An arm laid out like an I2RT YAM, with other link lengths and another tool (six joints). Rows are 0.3 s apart.
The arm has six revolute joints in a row. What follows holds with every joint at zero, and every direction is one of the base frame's.
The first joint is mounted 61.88 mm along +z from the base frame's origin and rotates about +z.
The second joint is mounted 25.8 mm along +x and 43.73 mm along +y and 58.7 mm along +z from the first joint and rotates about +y.
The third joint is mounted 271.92 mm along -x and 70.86 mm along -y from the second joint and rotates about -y.
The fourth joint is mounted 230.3 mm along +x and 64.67 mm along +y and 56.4 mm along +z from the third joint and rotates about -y.
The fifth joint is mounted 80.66 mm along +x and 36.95 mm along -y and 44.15 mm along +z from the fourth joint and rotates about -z.
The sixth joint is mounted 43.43 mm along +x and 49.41 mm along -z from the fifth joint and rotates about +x.
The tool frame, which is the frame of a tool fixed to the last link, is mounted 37 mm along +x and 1 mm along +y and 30 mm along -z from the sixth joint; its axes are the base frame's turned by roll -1.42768, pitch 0.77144 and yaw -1.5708 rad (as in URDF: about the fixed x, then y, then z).
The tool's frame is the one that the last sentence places.
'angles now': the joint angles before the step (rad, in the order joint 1, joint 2, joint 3, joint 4, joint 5, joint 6). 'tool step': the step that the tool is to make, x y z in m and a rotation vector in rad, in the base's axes. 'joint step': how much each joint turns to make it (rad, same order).
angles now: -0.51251 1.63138 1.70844 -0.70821 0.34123 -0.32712
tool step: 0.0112 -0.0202 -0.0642 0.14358 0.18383 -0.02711
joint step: -0.03734 0.15709 -0.00056 -0.07887 -0.02820 0.01644
